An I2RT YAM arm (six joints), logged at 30 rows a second.
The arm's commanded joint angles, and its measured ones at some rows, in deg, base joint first. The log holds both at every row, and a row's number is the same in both.
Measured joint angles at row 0:
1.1 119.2 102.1 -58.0 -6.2 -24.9
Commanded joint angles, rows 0 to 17:
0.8 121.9 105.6 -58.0 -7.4 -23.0
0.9 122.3 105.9 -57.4 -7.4 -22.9
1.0 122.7 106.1 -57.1 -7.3 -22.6
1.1 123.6 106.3 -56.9 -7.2 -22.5
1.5 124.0 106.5 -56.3 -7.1 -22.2
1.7 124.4 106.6 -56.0 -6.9 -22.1
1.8 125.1 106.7 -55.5 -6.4 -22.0
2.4 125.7 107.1 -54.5 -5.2 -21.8
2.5 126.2 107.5 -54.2 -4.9 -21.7
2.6 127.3 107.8 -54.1 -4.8 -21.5
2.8 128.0 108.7 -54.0 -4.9 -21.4
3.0 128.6 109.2 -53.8 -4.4 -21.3
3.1 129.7 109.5 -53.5 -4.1 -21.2
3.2 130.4 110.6 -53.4 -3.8 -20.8
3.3 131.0 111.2 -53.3 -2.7 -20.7
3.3 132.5 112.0 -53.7 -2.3 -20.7
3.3 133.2 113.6 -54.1 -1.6 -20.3
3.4 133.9 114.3 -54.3 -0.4 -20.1
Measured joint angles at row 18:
2.9 132.2 110.1 -55.1 -3.7 -21.5
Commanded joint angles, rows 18 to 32:
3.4 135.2 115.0 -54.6 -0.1 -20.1
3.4 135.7 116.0 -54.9 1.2 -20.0
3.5 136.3 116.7 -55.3 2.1 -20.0
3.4 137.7 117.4 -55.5 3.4 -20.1
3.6 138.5 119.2 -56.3 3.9 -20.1
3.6 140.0 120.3 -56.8 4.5 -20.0
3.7 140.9 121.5 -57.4 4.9 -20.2
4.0 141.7 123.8 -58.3 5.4 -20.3
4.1 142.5 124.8 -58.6 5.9 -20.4
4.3 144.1 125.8 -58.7 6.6 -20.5
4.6 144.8 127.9 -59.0 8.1 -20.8
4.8 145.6 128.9 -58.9 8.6 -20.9
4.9 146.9 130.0 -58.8 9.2 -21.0
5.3 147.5 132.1 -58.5 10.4 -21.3
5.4 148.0 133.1 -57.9 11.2 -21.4
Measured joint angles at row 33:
4.8 144.0 130.0 -60.0 6.9 -20.7
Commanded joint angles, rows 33 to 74:
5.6 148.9 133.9 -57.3 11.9 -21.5
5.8 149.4 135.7 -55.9 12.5 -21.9
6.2 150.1 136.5 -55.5 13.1 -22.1
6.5 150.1 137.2 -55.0 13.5 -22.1
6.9 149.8 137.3 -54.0 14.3 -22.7
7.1 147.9 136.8 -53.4 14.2 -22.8
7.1 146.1 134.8 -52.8 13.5 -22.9
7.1 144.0 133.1 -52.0 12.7 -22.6
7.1 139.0 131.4 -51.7 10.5 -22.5
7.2 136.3 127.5 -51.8 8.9 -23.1
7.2 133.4 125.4 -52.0 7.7 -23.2
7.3 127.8 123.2 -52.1 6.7 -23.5
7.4 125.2 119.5 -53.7 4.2 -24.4
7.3 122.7 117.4 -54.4 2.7 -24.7
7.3 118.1 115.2 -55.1 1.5 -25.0
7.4 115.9 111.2 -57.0 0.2 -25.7
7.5 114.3 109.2 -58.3 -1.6 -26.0
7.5 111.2 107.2 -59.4 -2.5 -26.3
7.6 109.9 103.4 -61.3 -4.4 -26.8
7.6 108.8 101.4 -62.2 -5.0 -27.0
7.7 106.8 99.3 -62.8 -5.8 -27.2
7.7 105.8 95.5 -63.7 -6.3 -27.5
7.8 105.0 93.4 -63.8 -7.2 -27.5
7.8 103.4 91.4 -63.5 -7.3 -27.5
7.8 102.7 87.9 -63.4 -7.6 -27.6
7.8 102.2 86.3 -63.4 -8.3 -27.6
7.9 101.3 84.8 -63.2 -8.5 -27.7
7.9 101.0 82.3 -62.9 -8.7 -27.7
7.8 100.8 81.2 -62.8 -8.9 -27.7
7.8 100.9 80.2 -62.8 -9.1 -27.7
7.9 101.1 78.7 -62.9 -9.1 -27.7
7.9 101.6 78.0 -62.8 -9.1 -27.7
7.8 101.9 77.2 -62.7 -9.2 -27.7
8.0 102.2 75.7 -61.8 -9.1 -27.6
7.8 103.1 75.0 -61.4 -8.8 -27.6
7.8 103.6 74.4 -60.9 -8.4 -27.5
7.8 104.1 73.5 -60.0 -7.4 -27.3
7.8 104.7 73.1 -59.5 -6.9 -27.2
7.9 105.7 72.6 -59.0 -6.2 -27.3
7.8 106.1 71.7 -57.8 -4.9 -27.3
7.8 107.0 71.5 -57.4 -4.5 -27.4
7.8 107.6 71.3 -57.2 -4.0 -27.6
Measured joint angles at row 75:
7.5 106.1 72.3 -59.7 -6.5 -27.0
